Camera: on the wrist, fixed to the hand. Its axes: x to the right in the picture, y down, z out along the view.
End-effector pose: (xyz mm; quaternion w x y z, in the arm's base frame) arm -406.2 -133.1 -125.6 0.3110 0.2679 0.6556 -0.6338
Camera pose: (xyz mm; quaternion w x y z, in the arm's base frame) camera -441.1 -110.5 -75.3 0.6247 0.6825 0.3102 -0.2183
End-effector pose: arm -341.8 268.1 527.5 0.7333 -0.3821 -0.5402 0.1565
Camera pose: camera -335.2 210.0 556.5 0.4485 -0.6646 -0.0804 0.5923
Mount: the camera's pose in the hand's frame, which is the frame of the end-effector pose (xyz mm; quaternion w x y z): -15.4 -58.2 -25.1 0.7189 -0.0086 0.0610 0.6924
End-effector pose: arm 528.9 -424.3 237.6 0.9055 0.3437 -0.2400 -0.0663
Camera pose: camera 530.1 -449.0 177.3 0.7144 0.0772 -0.3547 0.5982
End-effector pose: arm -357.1 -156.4 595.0 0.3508 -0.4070 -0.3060 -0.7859
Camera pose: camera -407.8 -138.0 558.4 0.8115 -0.4595 0.0900 -0.3495
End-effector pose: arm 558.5 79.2 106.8 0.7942 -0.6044 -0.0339 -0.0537
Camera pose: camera 535.6 40.3 153.9 0.6050 -0.4615 0.4430 0.4741
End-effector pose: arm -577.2 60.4 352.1 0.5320 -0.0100 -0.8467 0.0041
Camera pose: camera -548.6 1.8 350.1 0.4312 -0.5982 -0.5693 0.3634
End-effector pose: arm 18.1 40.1 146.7 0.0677 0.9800 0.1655 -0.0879
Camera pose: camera -12.0 93.8 168.2 0.1079 0.8238 -0.5547 0.0449
